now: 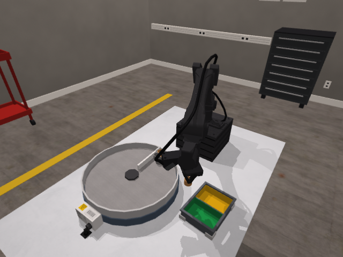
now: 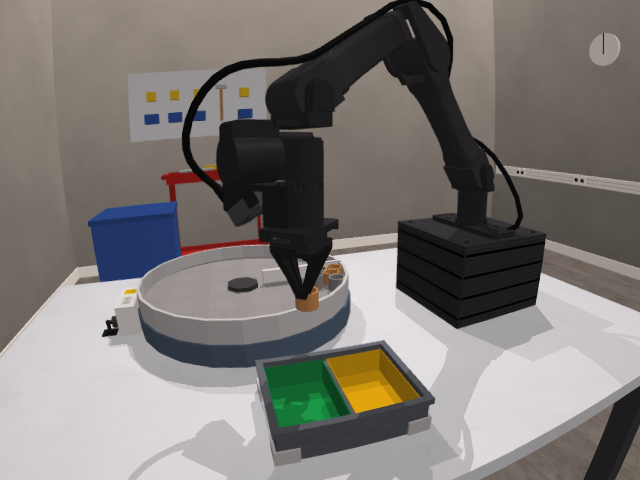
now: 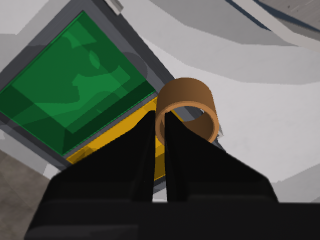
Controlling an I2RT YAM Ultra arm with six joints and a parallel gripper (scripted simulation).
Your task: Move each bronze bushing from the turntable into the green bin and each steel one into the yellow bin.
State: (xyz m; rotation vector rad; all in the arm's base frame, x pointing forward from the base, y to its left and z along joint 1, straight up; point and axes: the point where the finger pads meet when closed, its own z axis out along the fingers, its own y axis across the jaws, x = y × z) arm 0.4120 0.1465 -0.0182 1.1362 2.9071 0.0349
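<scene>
Now: hand 3 cm short of the green bin, 8 cm to the right of it and 12 cm above it. The rest, counted from my hand: dark grey tray 2 cm behind, 9 cm to the left, 11 cm below; then turntable 5 cm ahead, 27 cm to the right, 9 cm below; then yellow bin 6 cm behind, 9 cm to the left, 12 cm below.
</scene>
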